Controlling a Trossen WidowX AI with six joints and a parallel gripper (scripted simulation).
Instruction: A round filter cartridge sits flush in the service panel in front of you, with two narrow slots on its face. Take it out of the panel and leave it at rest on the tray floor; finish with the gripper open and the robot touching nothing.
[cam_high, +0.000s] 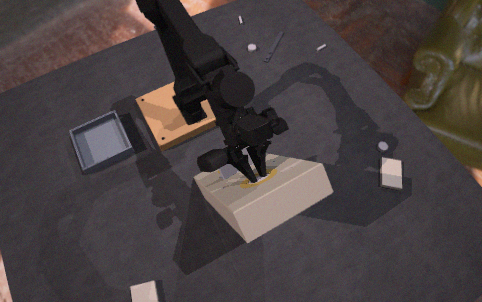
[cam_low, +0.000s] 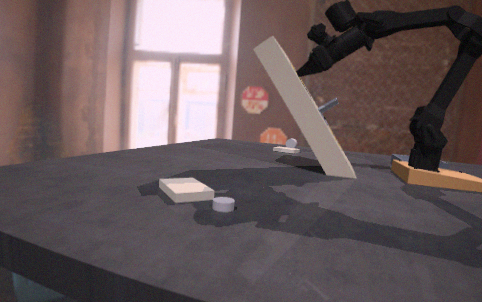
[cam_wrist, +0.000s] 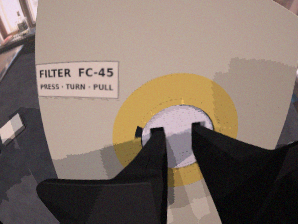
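My gripper tip is 10 mm short of the white filter cartridge and 10 mm above it. Round my gripper tip: beige service panel 80 mm below, 40 mm behind.
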